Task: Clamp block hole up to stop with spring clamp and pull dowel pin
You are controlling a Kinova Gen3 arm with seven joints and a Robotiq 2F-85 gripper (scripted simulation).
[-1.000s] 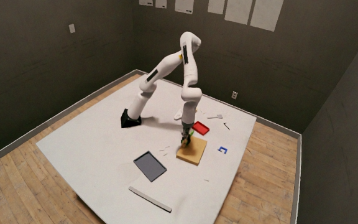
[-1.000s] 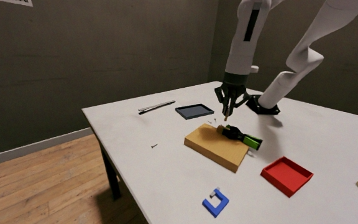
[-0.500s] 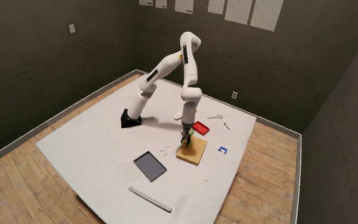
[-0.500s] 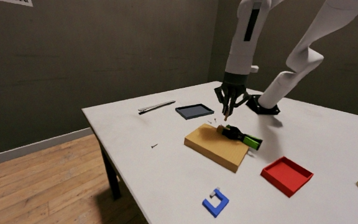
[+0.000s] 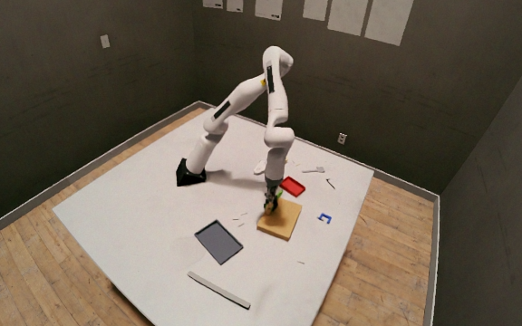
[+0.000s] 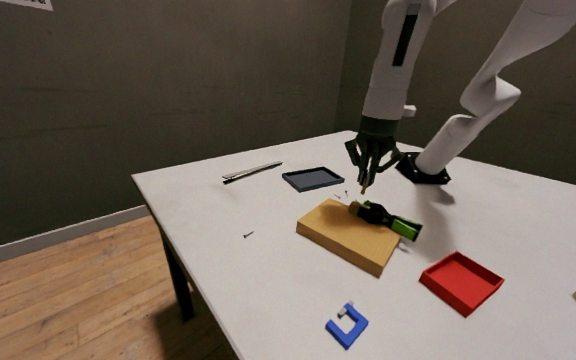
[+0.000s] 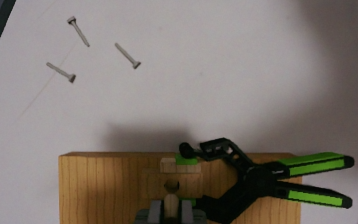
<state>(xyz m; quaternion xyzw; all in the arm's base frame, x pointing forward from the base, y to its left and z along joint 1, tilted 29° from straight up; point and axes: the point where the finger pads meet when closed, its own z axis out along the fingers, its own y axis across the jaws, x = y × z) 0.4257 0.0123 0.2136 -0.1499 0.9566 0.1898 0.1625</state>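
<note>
The dowel pin lies 2 cm below my hand. Also, from my hand: grey tray: 5 cm behind, 26 cm to the right, 12 cm below; then red tray: 4 cm behind, 22 cm to the left, 12 cm below; then small wooden block: 9 cm below.
</note>
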